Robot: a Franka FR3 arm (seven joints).
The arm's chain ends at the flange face. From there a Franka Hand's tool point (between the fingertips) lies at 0.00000 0.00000 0.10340 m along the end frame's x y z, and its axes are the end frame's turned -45 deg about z.
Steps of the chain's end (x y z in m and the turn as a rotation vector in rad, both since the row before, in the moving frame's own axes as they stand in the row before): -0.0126 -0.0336 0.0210 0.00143 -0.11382 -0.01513; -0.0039 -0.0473 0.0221 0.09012 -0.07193 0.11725; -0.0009 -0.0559 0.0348 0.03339 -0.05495 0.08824; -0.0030 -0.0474 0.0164 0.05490 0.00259 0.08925; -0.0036 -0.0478 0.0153 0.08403 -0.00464 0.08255
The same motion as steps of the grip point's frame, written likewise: 0.0066 -0.0410 0.0203 0.08149 -0.07947 -0.01513; 0.0327 -0.0479 0.0214 0.11459 0.01286 0.11725; 0.0376 -0.0467 0.0346 0.06247 -0.01525 0.08824; 0.0358 -0.0393 0.0162 0.03699 0.04065 0.08925; 0.0373 -0.0426 0.0149 0.06270 0.05614 0.08255
